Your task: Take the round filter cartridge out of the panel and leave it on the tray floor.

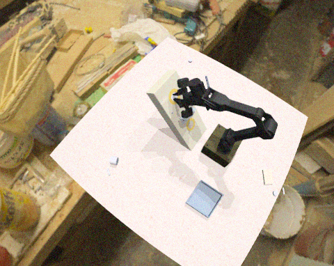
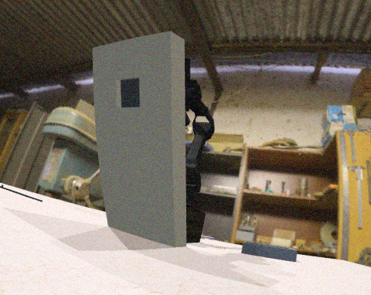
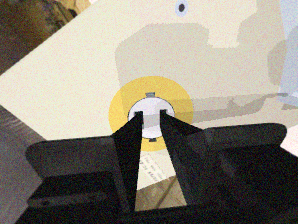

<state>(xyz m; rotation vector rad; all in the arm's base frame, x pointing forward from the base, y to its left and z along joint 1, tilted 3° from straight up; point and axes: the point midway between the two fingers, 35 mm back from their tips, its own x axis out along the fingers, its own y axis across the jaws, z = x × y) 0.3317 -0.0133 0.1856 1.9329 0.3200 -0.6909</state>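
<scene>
My gripper tip is 1 cm short of the round white filter cartridge and 1 cm above it. From my gripper tip the other things lie so: blue tray: 40 cm behind, 31 cm to the left, 27 cm below; then pale card: 69 cm behind, 27 cm below; then grey bracket: 10 cm below, 9 cm behind, 1 cm to the left.
</scene>
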